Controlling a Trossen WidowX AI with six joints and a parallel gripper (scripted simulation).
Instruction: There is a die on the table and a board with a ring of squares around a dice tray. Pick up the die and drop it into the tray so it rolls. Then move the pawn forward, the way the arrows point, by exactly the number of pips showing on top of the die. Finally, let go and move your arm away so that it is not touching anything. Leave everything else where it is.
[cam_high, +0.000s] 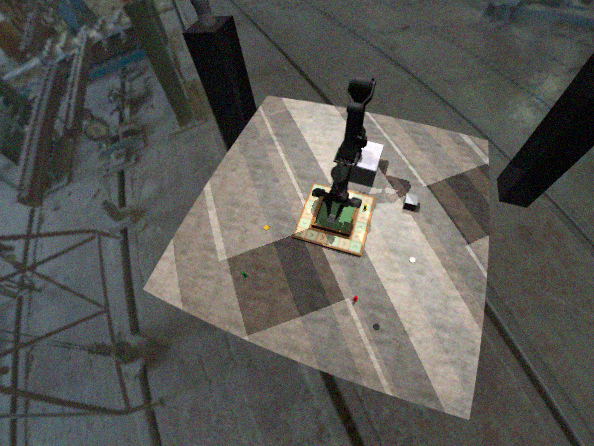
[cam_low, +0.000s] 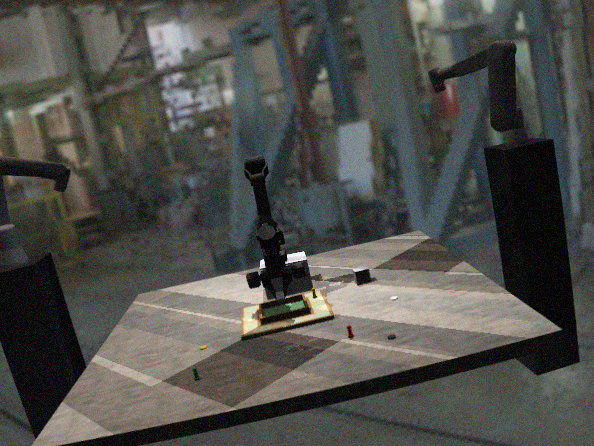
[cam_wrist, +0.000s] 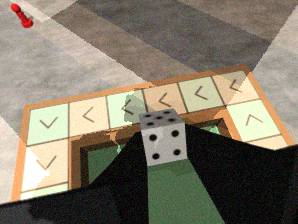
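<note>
Right now the yellow pawn is 120 mm to the left of my gripper tip, 120 mm behind it and 50 mm below it. Round my gripper tip: red pawn: 260 mm ahead, 160 mm to the left, 60 mm below; white die: right at my gripper tip; yellow disc: 260 mm to the right, 70 mm below, 70 mm ahead.
</note>
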